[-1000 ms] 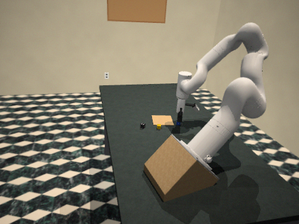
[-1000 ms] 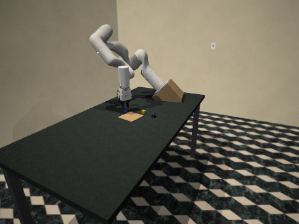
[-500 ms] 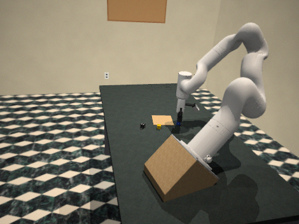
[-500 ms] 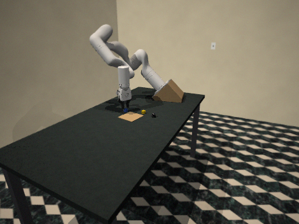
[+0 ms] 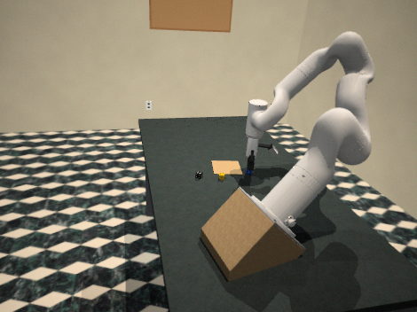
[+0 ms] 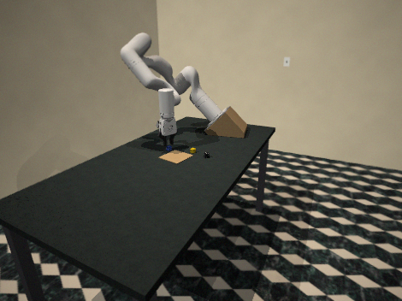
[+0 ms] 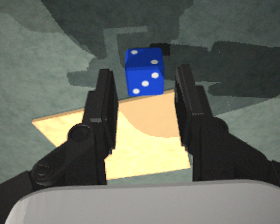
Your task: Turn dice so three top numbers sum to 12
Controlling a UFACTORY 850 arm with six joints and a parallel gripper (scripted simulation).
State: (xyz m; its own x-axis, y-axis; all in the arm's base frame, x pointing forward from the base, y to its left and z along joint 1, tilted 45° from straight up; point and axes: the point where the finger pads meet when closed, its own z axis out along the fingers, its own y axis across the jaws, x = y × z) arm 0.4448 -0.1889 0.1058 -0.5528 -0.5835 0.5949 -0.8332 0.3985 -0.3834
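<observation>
Now: hand 40 mm above the blue die. Also, from my hand: tan mat (90 mm ahead, 80 mm to the left, 50 mm below); black die (250 mm to the left, 50 mm ahead, 40 mm below); yellow die (160 mm to the left, 40 mm below).
</observation>
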